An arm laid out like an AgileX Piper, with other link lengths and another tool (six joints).
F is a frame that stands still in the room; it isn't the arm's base.
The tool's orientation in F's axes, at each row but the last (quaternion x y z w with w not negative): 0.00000 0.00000 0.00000 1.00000; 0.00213 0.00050 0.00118 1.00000; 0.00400 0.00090 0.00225 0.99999; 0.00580 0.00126 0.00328 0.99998; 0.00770 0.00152 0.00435 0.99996; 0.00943 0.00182 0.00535 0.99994; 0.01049 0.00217 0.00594 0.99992; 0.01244 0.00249 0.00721 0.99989; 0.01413 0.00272 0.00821 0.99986; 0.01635 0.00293 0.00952 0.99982; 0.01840 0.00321 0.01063 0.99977; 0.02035 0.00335 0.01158 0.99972; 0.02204 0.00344 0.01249 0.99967
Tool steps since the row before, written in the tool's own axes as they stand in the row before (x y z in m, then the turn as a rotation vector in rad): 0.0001 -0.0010 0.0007 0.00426 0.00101 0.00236; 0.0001 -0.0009 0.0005 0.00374 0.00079 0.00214; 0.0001 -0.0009 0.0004 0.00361 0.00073 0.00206; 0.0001 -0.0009 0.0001 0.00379 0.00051 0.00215; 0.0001 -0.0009 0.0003 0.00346 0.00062 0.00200; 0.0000 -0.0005 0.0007 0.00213 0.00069 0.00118; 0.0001 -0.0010 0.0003 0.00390 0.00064 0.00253; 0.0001 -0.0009 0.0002 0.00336 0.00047 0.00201; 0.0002 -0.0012 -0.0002 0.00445 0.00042 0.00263; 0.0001 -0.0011 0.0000 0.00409 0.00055 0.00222; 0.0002 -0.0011 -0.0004 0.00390 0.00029 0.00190; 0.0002 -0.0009 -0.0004 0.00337 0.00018 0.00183; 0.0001 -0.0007 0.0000 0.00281 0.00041 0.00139
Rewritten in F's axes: 0.0001 -0.0010 0.0007 0.00426 0.00101 0.00236; 0.0001 -0.0009 0.0005 0.00374 0.00079 0.00214; 0.0001 -0.0009 0.0004 0.00361 0.00073 0.00206; 0.0001 -0.0009 0.0001 0.00379 0.00051 0.00215; 0.0001 -0.0009 0.0003 0.00346 0.00062 0.00200; 0.0000 -0.0005 0.0007 0.00213 0.00069 0.00119; 0.0001 -0.0010 0.0003 0.00390 0.00063 0.00253; 0.0001 -0.0009 0.0002 0.00336 0.00047 0.00200; 0.0002 -0.0012 -0.0002 0.00446 0.00042 0.00262; 0.0001 -0.0011 0.0000 0.00409 0.00056 0.00221; 0.0002 -0.0011 -0.0004 0.00391 0.00030 0.00189; 0.0002 -0.0009 -0.0004 0.00338 0.00018 0.00181; 0.0001 -0.0007 0.0000 0.00281 0.00042 0.00139
